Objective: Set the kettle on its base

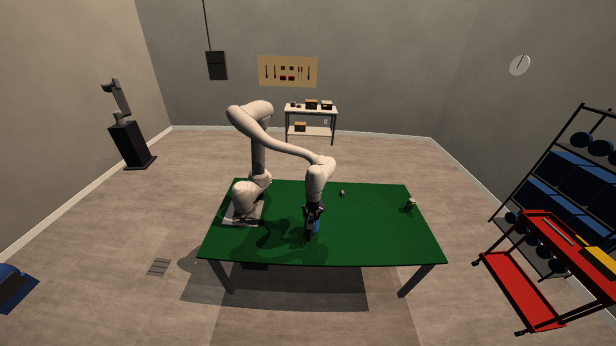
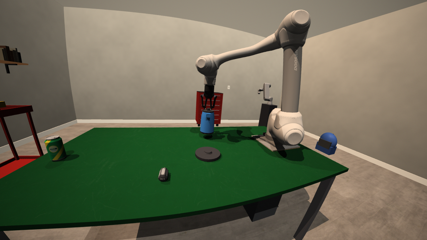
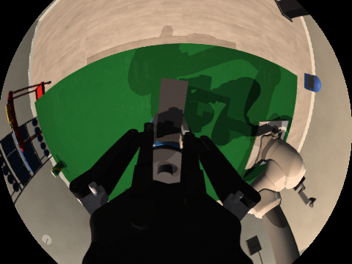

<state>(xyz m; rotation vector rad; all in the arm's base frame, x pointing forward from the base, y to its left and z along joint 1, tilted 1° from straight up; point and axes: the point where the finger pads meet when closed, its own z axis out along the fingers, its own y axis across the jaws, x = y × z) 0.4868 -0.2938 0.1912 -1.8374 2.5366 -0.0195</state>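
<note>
Now: hand 1 cm short of the blue kettle, 3 cm to the right of it and 5 cm above it. Round my hand: yellow can (91 cm ahead, 19 cm to the left, 13 cm below); then dark round base (10 cm ahead, 31 cm to the left, 18 cm below).
</note>
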